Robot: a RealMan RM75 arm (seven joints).
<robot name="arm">
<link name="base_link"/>
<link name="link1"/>
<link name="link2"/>
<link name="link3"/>
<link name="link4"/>
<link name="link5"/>
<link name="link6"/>
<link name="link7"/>
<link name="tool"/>
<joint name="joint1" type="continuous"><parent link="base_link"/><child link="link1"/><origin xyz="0 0 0.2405"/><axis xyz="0 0 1"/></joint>
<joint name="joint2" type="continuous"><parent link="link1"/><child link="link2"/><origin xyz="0 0 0"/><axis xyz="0 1 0"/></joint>
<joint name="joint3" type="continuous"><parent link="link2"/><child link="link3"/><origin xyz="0 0 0.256"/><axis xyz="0 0 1"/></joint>
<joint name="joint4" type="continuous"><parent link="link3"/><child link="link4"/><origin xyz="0 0 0"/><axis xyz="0 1 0"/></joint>
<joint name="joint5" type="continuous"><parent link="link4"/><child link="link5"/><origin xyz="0 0 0.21"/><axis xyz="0 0 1"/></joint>
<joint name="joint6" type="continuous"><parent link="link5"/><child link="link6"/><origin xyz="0 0 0"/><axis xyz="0 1 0"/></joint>
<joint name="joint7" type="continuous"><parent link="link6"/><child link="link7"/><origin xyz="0 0 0.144"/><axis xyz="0 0 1"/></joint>
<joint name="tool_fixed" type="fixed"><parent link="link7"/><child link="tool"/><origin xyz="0 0 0"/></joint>
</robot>
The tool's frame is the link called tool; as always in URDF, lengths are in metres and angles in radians. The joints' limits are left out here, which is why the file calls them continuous.
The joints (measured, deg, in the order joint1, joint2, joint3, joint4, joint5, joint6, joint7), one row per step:
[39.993 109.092 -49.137 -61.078 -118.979 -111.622 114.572]
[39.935 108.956 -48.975 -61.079 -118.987 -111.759 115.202]
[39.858 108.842 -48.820 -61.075 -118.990 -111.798 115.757]
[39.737 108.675 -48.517 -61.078 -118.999 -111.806 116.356]
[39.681 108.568 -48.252 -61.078 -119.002 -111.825 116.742]
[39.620 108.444 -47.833 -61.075 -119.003 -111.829 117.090]
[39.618 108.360 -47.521 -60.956 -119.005 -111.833 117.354]
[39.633 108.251 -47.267 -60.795 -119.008 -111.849 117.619]
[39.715 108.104 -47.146 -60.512 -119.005 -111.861 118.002]
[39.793 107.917 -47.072 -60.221 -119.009 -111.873 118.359]
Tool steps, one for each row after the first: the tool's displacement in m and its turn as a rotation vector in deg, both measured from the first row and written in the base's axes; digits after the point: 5 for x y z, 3 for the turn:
[0.00071 -0.00017 0.00127 -0.035 0.001 -0.712]
[0.00149 -0.00020 0.00238 0.018 0.021 -1.384]
[0.00271 -0.00008 0.00422 0.239 0.088 -2.192]
[0.00339 0.00007 0.00558 0.416 0.179 -2.712]
[0.00420 0.00039 0.00744 0.733 0.357 -3.250]
[0.00477 0.00067 0.00854 0.889 0.537 -3.695]
[0.00534 0.00095 0.00956 0.982 0.678 -4.132]
[0.00574 0.00135 0.01022 0.913 0.760 -4.659]
[0.00623 0.00175 0.01100 0.836 0.780 -5.158]

